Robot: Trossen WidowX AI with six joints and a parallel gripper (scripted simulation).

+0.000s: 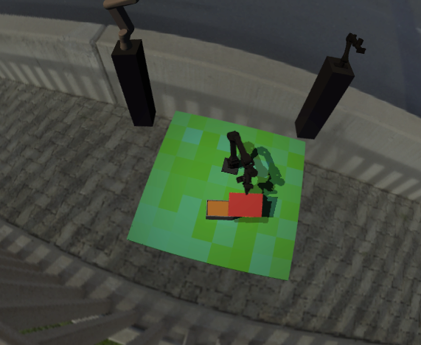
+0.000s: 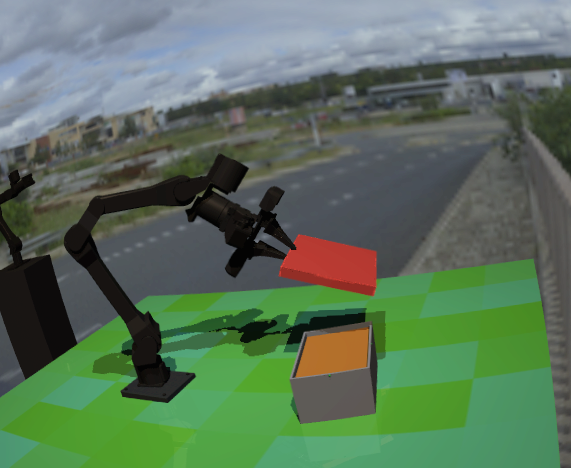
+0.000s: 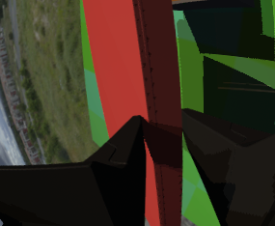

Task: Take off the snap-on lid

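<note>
Right now the red lid is 7 cm ahead of my gripper tip and 3 cm below it. The rest, counted from my gripper tip: grey storage box 7 cm ahead, 18 cm to the right, 18 cm below.
</note>
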